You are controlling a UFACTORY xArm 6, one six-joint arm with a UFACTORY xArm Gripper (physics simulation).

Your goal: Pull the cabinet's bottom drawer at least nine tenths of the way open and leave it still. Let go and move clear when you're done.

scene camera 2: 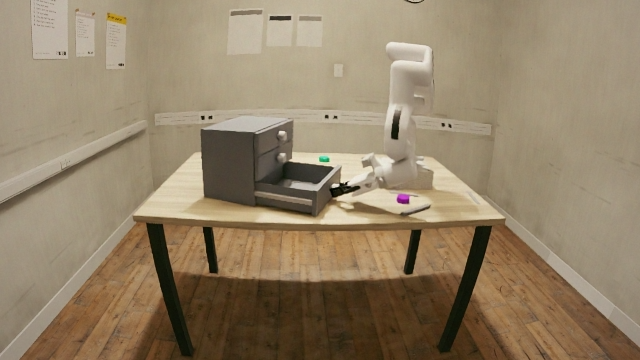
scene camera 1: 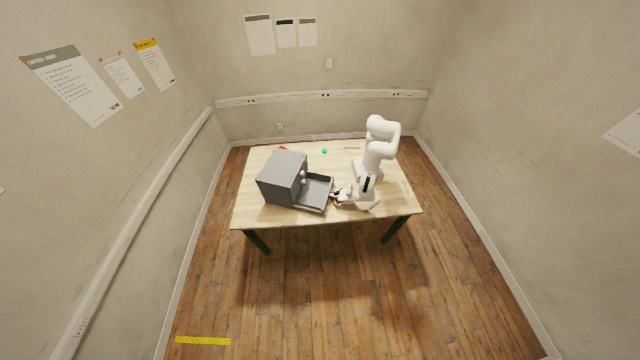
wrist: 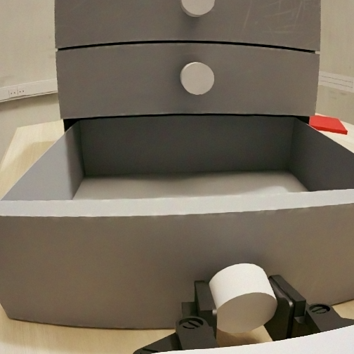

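The grey cabinet stands on the left part of the table. Its bottom drawer stands far out of the body, and its inside shows empty. The two upper drawers are closed. My gripper is at the front of the bottom drawer. Its black fingers are shut on the white round knob, one finger on each side. In the scene views the knob is hidden by the fingers.
On the wooden table are a purple piece and a dark grey bar near the arm, a green piece at the back and a red flat piece behind the cabinet.
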